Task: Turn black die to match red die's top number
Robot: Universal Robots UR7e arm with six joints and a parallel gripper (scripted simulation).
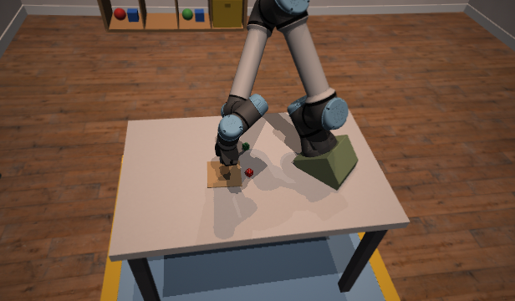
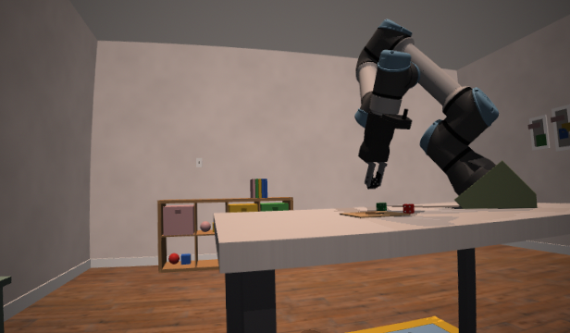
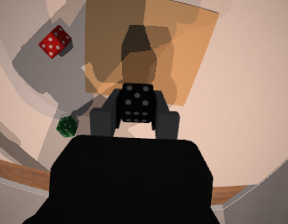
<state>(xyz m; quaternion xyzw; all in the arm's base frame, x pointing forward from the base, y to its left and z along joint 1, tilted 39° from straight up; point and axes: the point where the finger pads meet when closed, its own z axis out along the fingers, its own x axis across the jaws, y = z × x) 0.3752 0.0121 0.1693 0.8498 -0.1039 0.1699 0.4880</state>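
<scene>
My hand is 1 cm to the left of the black die and 1 cm above it. From my hand the other things lie so: red die: 9 cm behind, 4 cm to the left, 8 cm below; then green die: 15 cm behind, 11 cm to the right, 8 cm below; then tan mat: 1 cm to the right, 10 cm below.
</scene>
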